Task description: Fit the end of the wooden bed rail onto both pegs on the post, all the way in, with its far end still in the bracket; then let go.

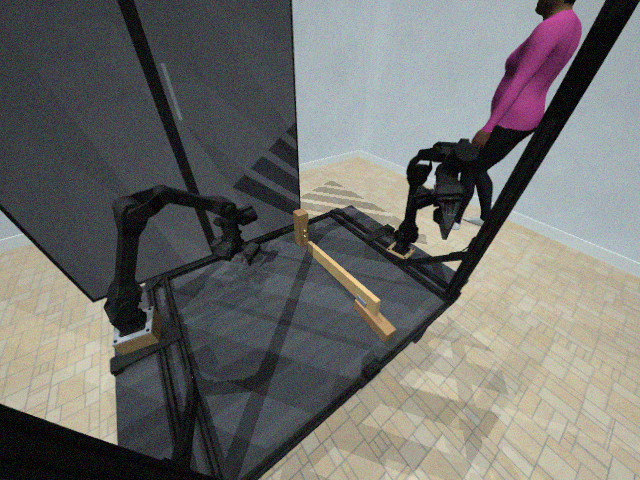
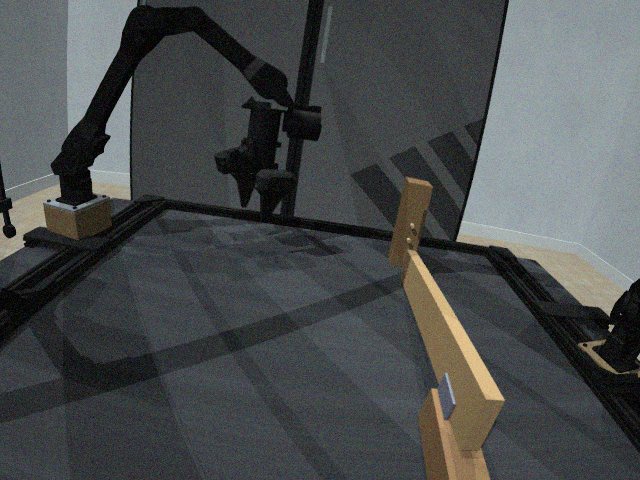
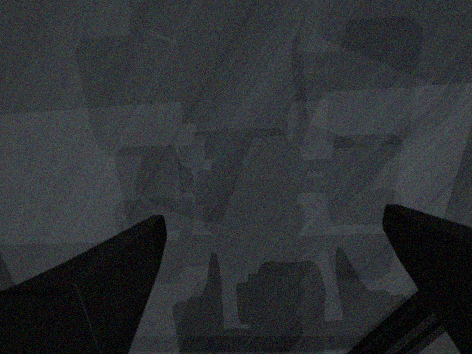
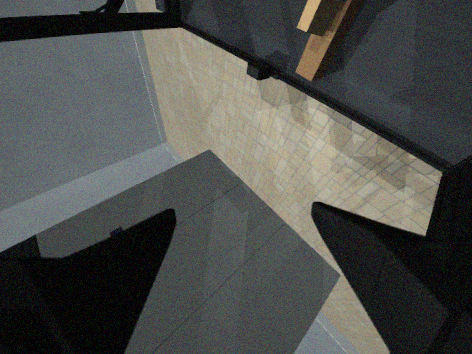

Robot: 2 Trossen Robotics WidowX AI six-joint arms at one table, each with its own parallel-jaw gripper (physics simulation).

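Where they show: left gripper, fingertip midpoint: (image 1: 240,263) (image 2: 253,214) (image 3: 272,220); right gripper, fingertip midpoint: (image 1: 445,234) (image 4: 243,211); left arm's base at its link origin: (image 1: 133,324) (image 2: 76,199); right arm's base at its link origin: (image 1: 400,249) (image 2: 615,358).
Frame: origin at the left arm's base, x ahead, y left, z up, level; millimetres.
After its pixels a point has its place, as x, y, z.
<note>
The wooden post (image 1: 299,227) @[631, 211, 32] (image 2: 410,206) @[641, 209, 47] stands upright at the table's back; both pegs show bare on its face. The pale rail (image 1: 343,276) @[679, -103, -2] (image 2: 449,335) @[685, -153, 12] (image 4: 311,12) @[708, -247, 31] runs towards the front. Its post end lies below the visible pegs, off them; any gap to the post is unclear. Its other end sits in the bracket (image 1: 383,328) @[702, -323, -38] (image 2: 436,439) @[685, -251, -49] (image 4: 307,62) @[709, -321, -38], against the blue-grey plate (image 2: 446,396) @[688, -214, -22]. My left gripper (image 1: 238,257) @[345, 141, -11] (image 2: 255,210) @[345, 141, -11] (image 3: 272,220) @[345, 141, -11] is open and empty, above the table left of the post. My right gripper (image 1: 445,235) @[856, -295, 273] (image 4: 243,211) @[856, -295, 273] is open and empty, high at the right, away from the rail.
A black frame edge (image 1: 330,413) @[450, -438, -86] borders the dark table top (image 1: 232,320) @[267, -53, -85] (image 2: 206,413) @[452, -263, -85]. A slanted black beam (image 1: 547,139) @[1017, -329, 509] rises at the right. A dark panel (image 1: 232,103) (image 2: 403,77) stands behind the table. A person in pink (image 1: 542,72) stands behind my right arm.
</note>
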